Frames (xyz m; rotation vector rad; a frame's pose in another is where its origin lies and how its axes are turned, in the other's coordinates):
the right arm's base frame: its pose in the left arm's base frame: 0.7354 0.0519 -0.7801 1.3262 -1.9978 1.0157
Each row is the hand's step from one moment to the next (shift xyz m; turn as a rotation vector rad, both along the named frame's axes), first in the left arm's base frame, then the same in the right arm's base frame.
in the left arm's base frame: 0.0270 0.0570 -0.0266 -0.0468 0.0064 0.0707
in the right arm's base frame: -0.0605 -0.0037 -0.0319 0.0681 0.0239 -0.0449
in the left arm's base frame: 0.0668 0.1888 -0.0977 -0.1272 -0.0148 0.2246
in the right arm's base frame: -0.1990 0.0114 -0.0995 0.2269 0.0479 -0.1143
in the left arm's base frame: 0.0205 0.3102 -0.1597 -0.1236 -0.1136 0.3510
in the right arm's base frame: -0.2928 0.1011 -0.1619 0.3739 -0.0160 -0.1065
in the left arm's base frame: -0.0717 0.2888 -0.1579 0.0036 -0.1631 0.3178
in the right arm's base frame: -0.2454 0.1809 -0.1433 0.3267 -0.1356 -0.0500
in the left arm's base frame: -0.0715 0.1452 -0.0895 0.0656 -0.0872 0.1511
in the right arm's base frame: -0.1177 0.1268 -0.0654 0.1363 -0.1259 -0.0174
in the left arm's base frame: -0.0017 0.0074 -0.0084 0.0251 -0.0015 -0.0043
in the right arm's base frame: -0.0097 0.0058 -0.0012 -0.0119 -0.0223 0.0031
